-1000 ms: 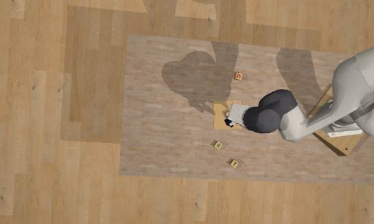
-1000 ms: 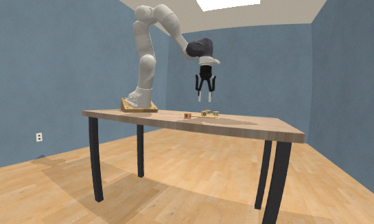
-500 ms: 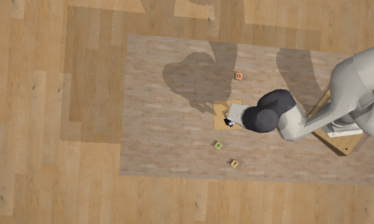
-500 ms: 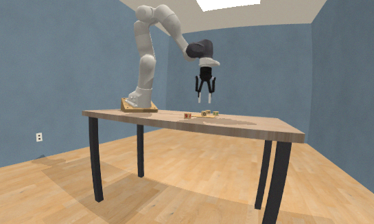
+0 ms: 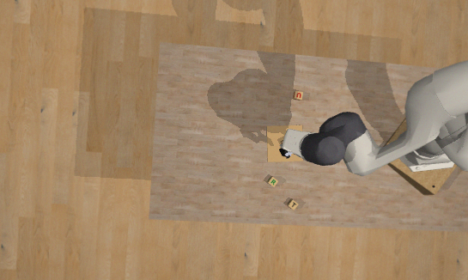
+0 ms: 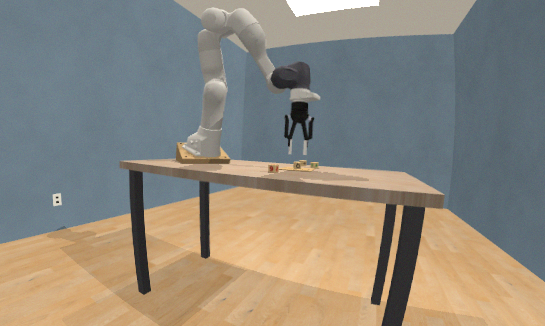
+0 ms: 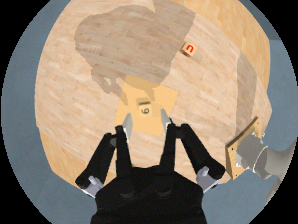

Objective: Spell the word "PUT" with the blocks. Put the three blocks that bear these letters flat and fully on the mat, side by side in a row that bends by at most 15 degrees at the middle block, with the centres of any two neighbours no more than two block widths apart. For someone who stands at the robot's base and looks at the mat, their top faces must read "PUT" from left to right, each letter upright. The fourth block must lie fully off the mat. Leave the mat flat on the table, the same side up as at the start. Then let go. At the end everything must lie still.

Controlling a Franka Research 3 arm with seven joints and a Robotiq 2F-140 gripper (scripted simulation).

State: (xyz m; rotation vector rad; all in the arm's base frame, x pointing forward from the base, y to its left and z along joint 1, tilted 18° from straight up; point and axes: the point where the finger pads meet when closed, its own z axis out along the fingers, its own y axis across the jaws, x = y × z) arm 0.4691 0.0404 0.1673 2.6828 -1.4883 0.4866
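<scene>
The block marked 6 lies 8 cm below my hand. From my hand the other things lie so: green P block 15 cm to the left, 8 cm below, 5 cm ahead; red U block 19 cm to the right, 8 cm below, 3 cm behind; tan mat 9 cm below.
</scene>
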